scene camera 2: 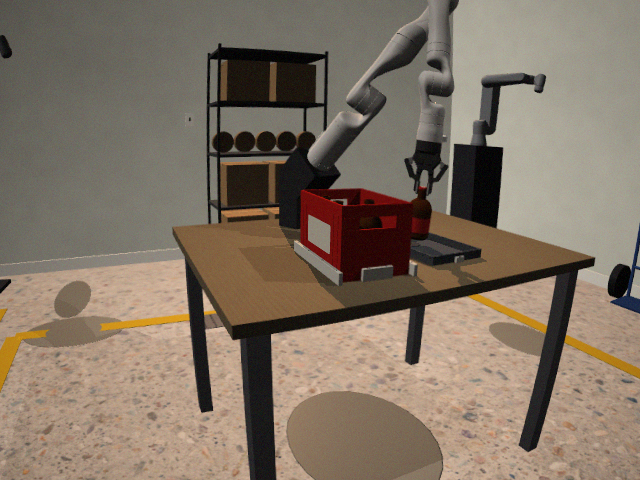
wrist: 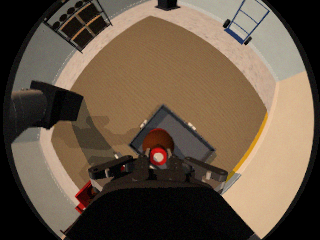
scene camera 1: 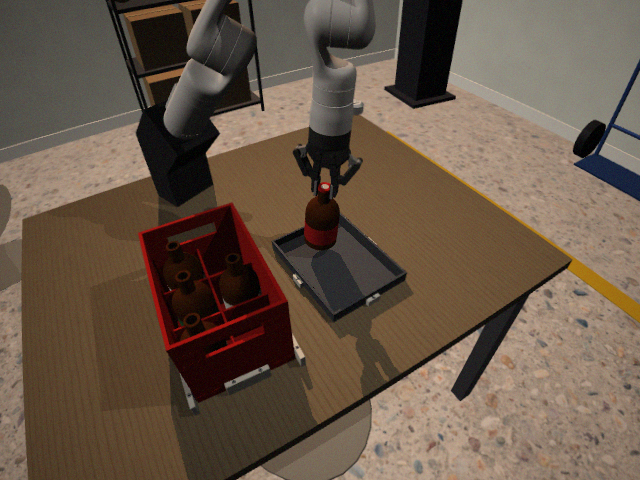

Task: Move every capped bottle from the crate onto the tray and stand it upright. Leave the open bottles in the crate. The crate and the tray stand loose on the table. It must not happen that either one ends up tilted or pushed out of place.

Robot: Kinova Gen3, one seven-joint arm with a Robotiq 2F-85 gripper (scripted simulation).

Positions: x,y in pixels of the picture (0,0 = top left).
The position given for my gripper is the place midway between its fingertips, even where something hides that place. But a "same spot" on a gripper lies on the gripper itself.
my gripper: scene camera 2; wrist 158,153; scene camera 1
dark grey tray: scene camera 2 435,250; wrist 187,142; scene camera 1 340,279
glass bottle: scene camera 2; wrist 157,139; scene camera 1
same spot on glass bottle: (scene camera 2: 422,209) = (scene camera 1: 324,220)
same spot on my gripper: (scene camera 1: 336,178) = (scene camera 2: 431,177)
